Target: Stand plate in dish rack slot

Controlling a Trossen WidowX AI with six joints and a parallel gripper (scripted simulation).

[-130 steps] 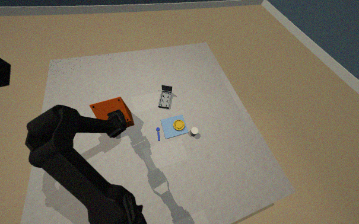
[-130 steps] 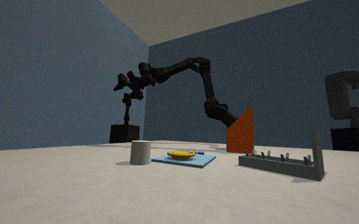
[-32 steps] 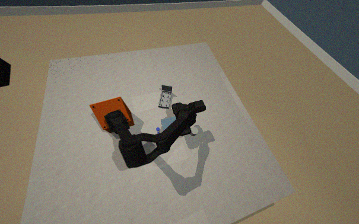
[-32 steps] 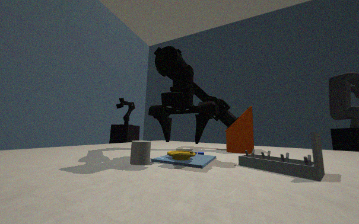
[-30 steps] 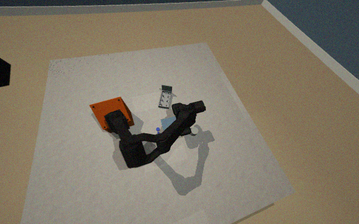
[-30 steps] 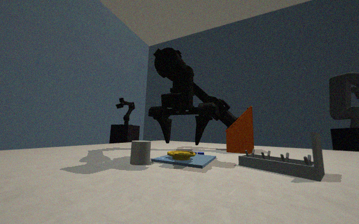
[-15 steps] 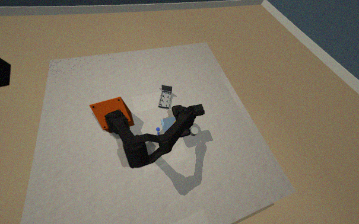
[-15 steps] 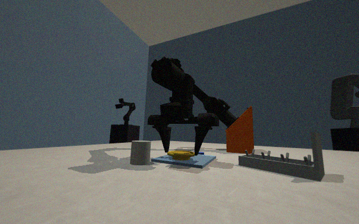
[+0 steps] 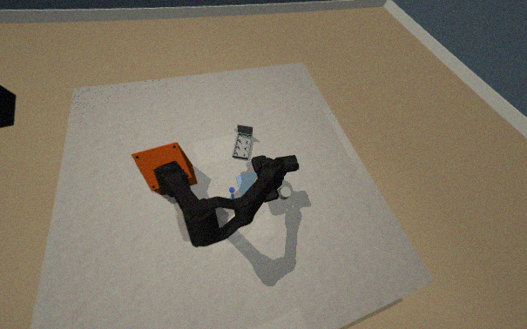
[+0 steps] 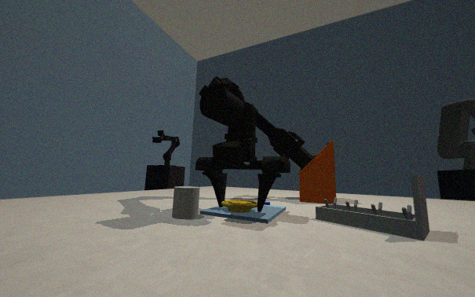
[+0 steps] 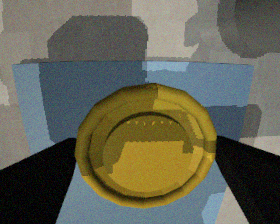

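My gripper tip is now 3 cm past the light blue mat and 1 cm to the right of it. Round my gripper tip: blue spoon 14 cm behind, 1 cm to the left; yellow plate 1 cm above; cup 8 cm to the right, 7 cm ahead, 2 cm above.
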